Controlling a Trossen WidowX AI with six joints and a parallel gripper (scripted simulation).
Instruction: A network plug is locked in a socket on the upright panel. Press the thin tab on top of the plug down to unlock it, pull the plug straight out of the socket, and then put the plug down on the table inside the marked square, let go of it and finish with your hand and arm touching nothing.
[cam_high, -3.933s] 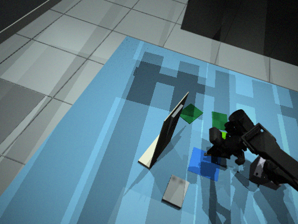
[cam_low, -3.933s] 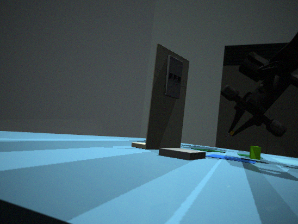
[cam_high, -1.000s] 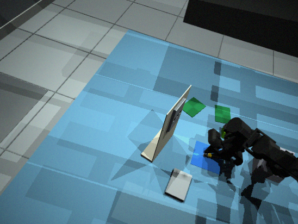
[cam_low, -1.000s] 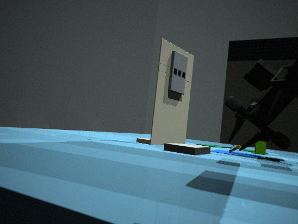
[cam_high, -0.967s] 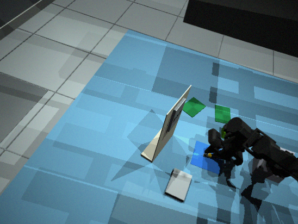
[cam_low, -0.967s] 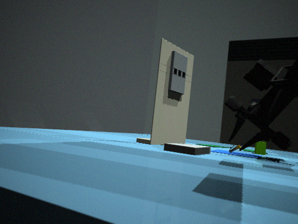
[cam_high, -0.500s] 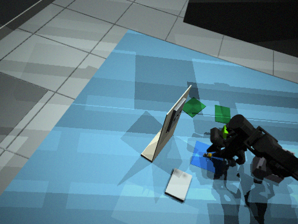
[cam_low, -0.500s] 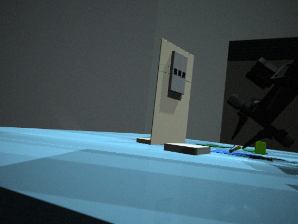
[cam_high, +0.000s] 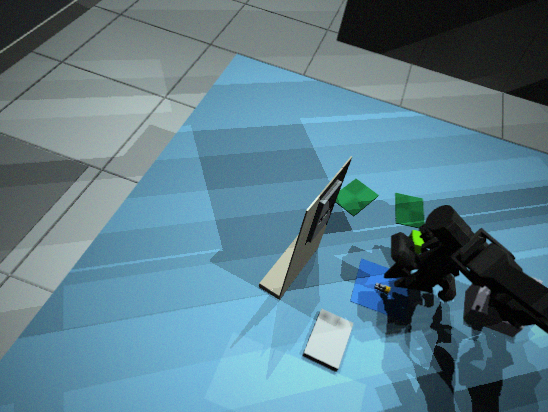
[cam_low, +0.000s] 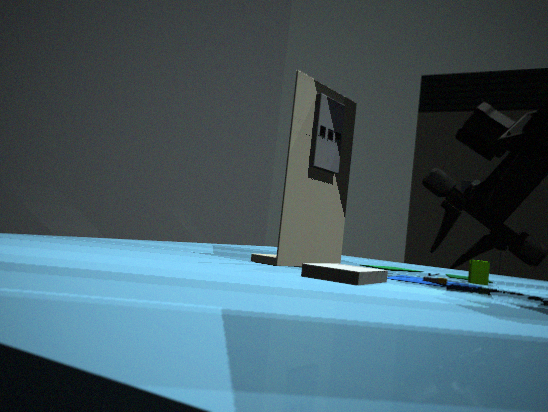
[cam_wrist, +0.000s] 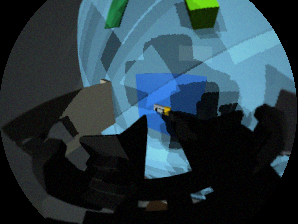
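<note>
The grey plug is 10 mm ahead of my gripper tip and 30 mm below it. Round my gripper tip: blue marked square 30 mm below; flat grey slab 100 mm ahead, 160 mm to the left, 30 mm below; upright panel 200 mm ahead, 20 mm to the left, 100 mm above.
</note>
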